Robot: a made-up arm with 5 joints. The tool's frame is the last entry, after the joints.
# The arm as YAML. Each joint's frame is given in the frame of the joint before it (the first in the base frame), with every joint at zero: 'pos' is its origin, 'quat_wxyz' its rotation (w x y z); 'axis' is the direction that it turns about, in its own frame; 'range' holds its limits. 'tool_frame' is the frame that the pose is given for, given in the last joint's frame.
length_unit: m
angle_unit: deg
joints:
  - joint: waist
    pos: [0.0, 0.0, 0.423]
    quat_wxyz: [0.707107, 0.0, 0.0, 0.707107]
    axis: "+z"
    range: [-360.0, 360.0]
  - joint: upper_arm
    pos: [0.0, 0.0, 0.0]
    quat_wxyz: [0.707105, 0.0, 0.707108, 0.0]
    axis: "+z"
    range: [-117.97, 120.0]
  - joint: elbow
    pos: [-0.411, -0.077, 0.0]
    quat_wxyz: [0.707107, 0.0, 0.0, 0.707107]
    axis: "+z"
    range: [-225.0, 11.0]
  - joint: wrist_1
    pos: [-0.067, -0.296, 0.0]
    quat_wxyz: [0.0, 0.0, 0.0, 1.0]
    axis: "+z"
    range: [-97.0, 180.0]
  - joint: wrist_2
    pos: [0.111, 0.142, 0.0]
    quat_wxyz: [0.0, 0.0, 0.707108, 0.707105]
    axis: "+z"
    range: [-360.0, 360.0]
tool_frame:
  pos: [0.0, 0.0, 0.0]
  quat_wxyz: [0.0, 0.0, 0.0, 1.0]
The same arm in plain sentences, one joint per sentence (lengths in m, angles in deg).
The arm has five revolute joints in a row. What follows holds with every joint at zero, and every direction is one of the base frame's. Joint 1 sits 0.423 m along +z from the base frame's origin and turns about +z, from -360 to 360 deg. Joint 2 sits at the same point as joint 1 and turns about +y, from -117.97 to 120 deg. Joint 3 sits 0.077 m along +x and 0.411 m along +z from joint 2 and turns about +y, from -225 to 11 deg. Joint 4 sits 0.067 m along +x and 0.296 m along -z from joint 3 and turns about +y, from -97 to 180 deg. Joint 5 sits 0.111 m along +x and 0.142 m along -z from joint 4 and turns about -z, from -360 to 360 deg. The tool frame, which is the frame that the pose is given for, sits at the same point as joint 5; its axes are the base frame's turned by roll 180, pitch 0 and yaw 0 deg (as in URDF: about the fixed x, then y, then z).
